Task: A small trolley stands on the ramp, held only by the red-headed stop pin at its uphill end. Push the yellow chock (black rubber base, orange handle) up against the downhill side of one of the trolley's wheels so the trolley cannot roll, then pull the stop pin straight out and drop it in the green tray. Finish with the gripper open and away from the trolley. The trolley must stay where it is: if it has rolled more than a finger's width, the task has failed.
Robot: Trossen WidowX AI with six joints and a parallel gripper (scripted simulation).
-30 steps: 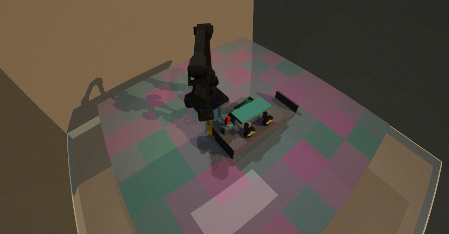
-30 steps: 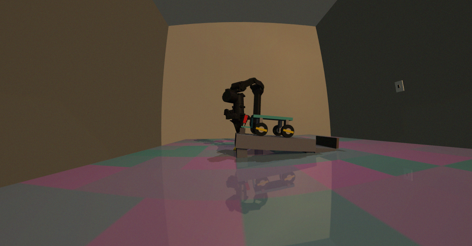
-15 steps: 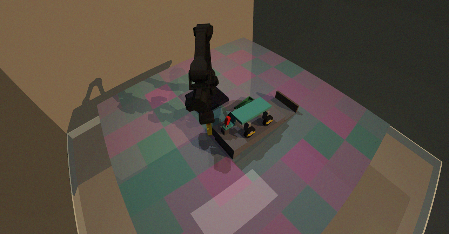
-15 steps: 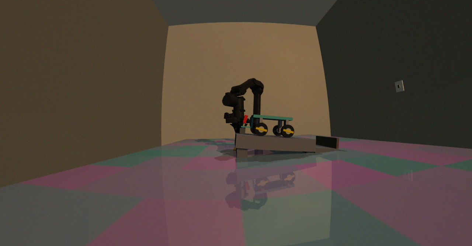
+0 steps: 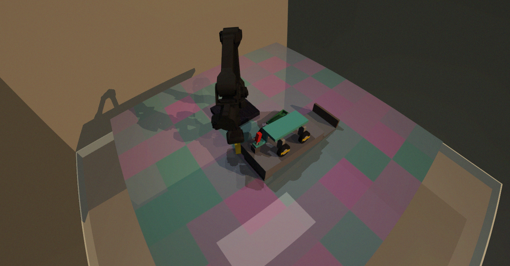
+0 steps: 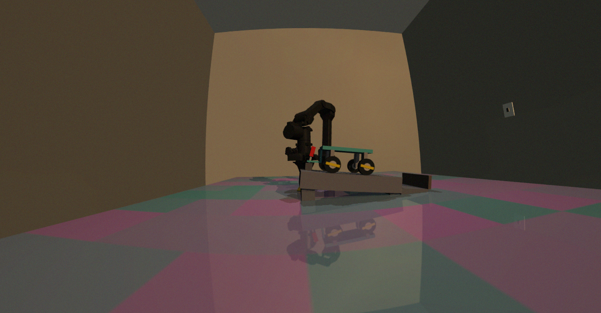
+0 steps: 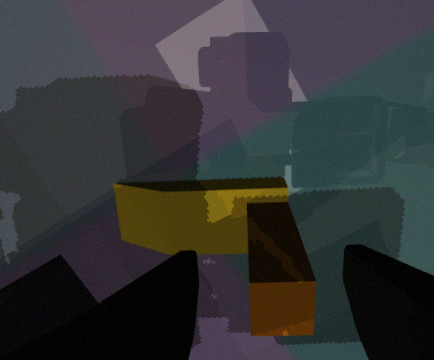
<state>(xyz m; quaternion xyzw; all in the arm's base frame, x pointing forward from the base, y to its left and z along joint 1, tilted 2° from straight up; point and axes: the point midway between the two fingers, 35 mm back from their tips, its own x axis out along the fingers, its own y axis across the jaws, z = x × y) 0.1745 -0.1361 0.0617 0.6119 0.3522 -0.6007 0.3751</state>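
Now: gripper tip 30 mm above the yellow chock, 20 mm short of it and 10 mm to the left of it. Also, from my gripper tip: trolley: 150 mm ahead, 130 mm to the left, 70 mm above; then red-headed stop pin: 130 mm ahead, 80 mm above, 20 mm to the left; then grey ramp: 150 mm ahead, 130 mm to the left.
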